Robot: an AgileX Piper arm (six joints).
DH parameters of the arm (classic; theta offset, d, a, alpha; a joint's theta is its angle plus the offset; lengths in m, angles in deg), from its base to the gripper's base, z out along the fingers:
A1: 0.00 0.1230 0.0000 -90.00
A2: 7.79 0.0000 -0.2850 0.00
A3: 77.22 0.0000 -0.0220 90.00
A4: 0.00 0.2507 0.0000 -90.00
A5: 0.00 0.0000 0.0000 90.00
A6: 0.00 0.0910 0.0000 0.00
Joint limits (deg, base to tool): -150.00..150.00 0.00..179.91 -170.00..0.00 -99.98..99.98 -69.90..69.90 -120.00..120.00
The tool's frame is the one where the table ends.
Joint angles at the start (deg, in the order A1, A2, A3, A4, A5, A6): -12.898, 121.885, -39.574, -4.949, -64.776, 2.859
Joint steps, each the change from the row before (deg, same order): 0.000, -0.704, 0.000, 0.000, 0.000, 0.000; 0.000, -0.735, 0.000, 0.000, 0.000, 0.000; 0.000, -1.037, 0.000, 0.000, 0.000, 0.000; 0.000, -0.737, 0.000, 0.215, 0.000, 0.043
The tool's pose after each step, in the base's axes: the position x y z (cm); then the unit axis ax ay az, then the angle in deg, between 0 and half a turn. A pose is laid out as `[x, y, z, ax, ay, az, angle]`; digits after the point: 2 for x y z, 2 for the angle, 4 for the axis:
[34.03, -7.06, 8.70, 0.0872, 0.9951, -0.0469, 102.04]
[34.07, -7.07, 9.15, 0.0868, 0.9951, -0.0480, 101.32]
[34.12, -7.08, 9.78, 0.0862, 0.9950, -0.0496, 100.29]
[34.14, -7.12, 10.23, 0.0883, 0.9948, -0.0515, 99.56]

